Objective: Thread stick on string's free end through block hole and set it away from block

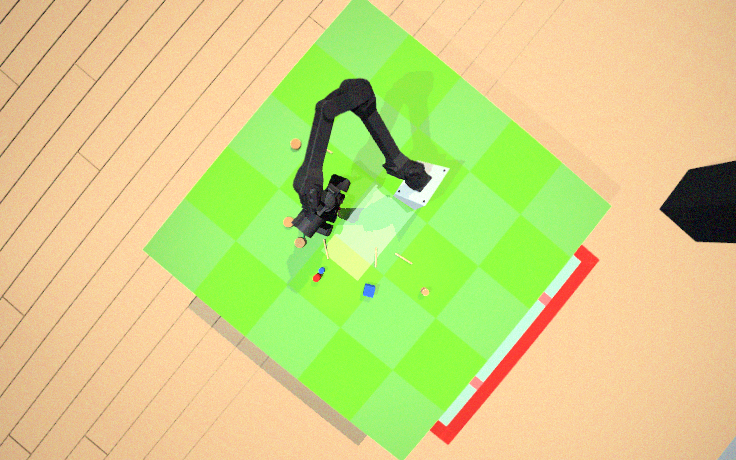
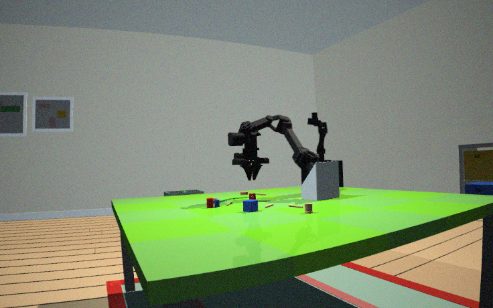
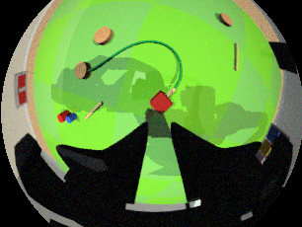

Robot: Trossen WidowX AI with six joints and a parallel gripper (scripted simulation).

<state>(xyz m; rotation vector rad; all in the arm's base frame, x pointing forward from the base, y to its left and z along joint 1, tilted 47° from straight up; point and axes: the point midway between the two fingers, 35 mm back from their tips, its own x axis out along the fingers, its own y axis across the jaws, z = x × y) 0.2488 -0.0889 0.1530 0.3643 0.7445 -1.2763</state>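
Now: gripper tip 10 mm to the left of the red block and 80 mm above it. From my gripper tip the other things lie so: red cylinder (240 mm ahead, 100 mm to the left, 70 mm below); then thin wooden stick (10 mm behind, 20 mm to the right, 80 mm below); then round wooden button (180 mm ahead, 30 mm to the right, 80 mm below).
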